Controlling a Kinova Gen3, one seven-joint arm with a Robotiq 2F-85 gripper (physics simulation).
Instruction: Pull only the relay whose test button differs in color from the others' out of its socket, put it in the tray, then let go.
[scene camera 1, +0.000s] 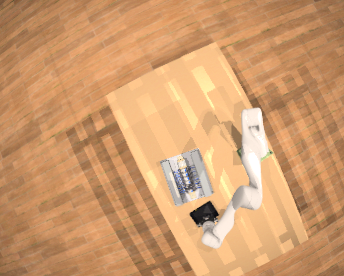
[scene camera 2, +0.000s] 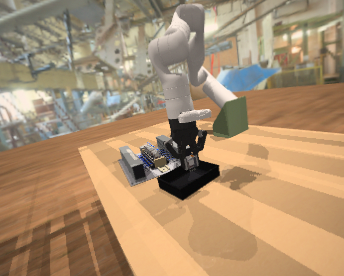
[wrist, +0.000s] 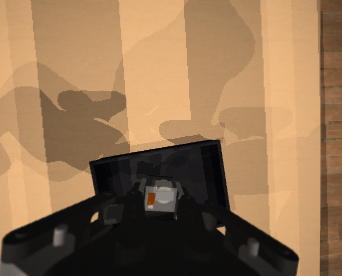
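My gripper (scene camera 2: 191, 167) (wrist: 159, 188). Grey panel (scene camera 1: 187, 156). Relay (wrist: 161, 191).
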